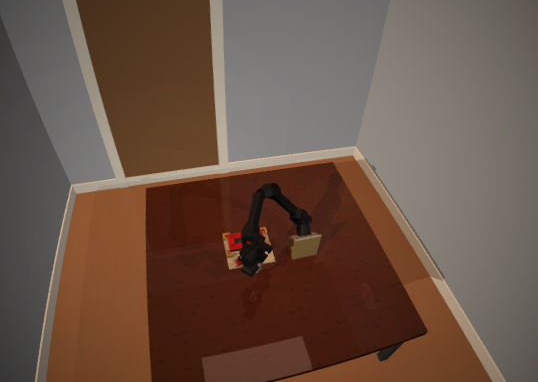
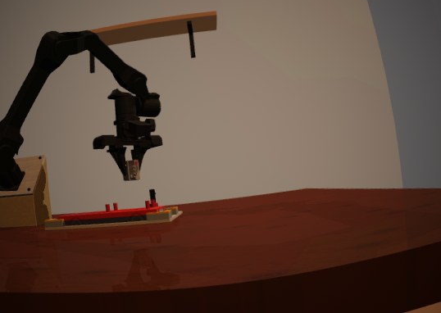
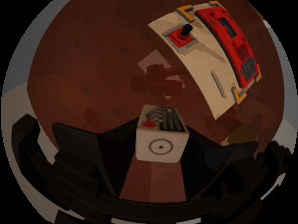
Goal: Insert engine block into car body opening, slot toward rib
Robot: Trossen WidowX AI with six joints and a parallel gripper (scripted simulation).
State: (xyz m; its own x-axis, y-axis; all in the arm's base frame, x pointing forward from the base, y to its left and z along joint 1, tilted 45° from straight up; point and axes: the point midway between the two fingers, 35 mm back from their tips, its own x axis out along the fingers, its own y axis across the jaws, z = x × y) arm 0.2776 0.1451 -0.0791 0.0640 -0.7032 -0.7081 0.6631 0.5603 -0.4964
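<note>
Now: gripper tip 11 cm to the left of the black post, 8 cm short of it and 7 cm above it. The rest, counted from my gripper tip: engine block: 1 cm behind, 1 cm above.
</note>
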